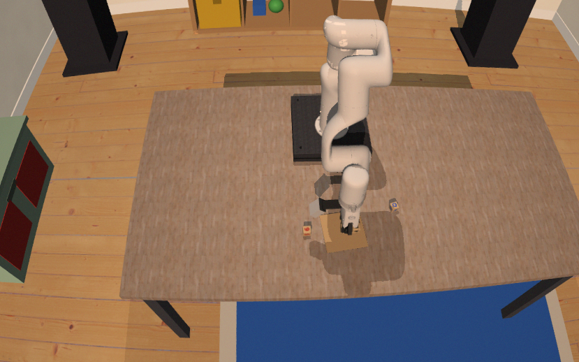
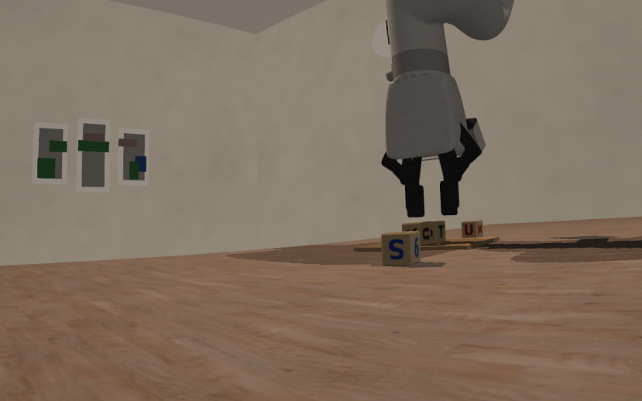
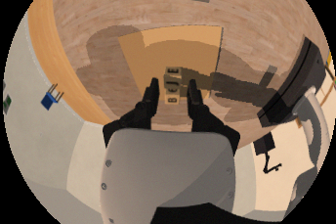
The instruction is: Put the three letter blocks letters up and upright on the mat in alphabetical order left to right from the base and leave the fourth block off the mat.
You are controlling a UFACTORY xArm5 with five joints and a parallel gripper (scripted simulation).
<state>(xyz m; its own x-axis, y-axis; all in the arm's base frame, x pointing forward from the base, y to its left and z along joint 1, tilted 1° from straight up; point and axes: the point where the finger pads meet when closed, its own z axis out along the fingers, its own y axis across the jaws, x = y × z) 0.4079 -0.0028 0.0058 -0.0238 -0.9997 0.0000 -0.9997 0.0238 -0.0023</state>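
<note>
My hand is 50 mm above the tan mat. The rest, counted from my hand: letter block: 130 mm to the right, 40 mm below.
</note>
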